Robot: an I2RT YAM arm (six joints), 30 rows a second.
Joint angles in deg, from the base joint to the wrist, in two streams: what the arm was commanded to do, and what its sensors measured. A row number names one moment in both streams.
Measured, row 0:
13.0, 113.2, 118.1, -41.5, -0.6, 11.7
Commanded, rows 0 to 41:
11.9, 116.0, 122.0, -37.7, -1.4, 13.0
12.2, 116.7, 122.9, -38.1, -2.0, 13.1
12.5, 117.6, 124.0, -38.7, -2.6, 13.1
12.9, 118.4, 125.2, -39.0, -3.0, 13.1
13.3, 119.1, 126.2, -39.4, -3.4, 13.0
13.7, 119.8, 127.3, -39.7, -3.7, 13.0
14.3, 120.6, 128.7, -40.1, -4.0, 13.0
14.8, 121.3, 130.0, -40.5, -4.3, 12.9
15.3, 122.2, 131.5, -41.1, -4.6, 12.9
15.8, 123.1, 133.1, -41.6, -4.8, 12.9
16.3, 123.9, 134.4, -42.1, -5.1, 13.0
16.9, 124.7, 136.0, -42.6, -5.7, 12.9
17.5, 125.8, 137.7, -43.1, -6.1, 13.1
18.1, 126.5, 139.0, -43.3, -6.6, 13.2
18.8, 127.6, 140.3, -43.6, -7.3, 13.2
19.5, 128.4, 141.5, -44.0, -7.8, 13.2
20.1, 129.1, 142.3, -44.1, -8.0, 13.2
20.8, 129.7, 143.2, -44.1, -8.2, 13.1
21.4, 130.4, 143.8, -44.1, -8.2, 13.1
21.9, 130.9, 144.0, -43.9, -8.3, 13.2
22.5, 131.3, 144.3, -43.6, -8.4, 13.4
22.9, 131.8, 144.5, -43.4, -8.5, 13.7
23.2, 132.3, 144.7, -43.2, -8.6, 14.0
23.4, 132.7, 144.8, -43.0, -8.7, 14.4
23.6, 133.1, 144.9, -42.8, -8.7, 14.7
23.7, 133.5, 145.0, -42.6, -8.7, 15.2
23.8, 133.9, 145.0, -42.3, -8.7, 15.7
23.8, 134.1, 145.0, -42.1, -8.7, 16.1
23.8, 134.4, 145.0, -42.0, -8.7, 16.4
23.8, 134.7, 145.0, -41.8, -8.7, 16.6
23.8, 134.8, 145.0, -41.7, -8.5, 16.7
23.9, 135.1, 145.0, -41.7, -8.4, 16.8
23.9, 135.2, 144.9, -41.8, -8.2, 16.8
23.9, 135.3, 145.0, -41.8, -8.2, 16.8
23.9, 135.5, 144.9, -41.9, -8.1, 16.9
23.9, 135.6, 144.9, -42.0, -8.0, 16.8
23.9, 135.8, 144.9, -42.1, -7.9, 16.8
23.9, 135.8, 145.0, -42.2, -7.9, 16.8
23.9, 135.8, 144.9, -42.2, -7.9, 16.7
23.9, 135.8, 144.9, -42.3, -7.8, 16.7
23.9, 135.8, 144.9, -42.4, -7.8, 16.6
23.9, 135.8, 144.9, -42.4, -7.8, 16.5
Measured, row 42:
25.4, 134.0, 143.9, -43.9, -12.2, 16.1
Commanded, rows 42 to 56:
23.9, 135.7, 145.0, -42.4, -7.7, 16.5
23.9, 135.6, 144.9, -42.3, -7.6, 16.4
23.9, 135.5, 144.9, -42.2, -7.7, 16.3
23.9, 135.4, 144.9, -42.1, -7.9, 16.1
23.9, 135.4, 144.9, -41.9, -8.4, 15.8
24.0, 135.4, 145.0, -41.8, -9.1, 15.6
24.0, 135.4, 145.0, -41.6, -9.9, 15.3
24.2, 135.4, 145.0, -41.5, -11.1, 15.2
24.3, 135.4, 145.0, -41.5, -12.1, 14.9
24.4, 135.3, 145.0, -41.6, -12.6, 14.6
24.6, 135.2, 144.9, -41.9, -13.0, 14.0
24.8, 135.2, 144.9, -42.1, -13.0, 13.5
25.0, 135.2, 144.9, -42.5, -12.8, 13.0
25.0, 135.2, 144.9, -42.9, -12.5, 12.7
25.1, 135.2, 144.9, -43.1, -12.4, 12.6
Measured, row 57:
25.7, 134.1, 143.9, -43.5, -14.4, 13.9
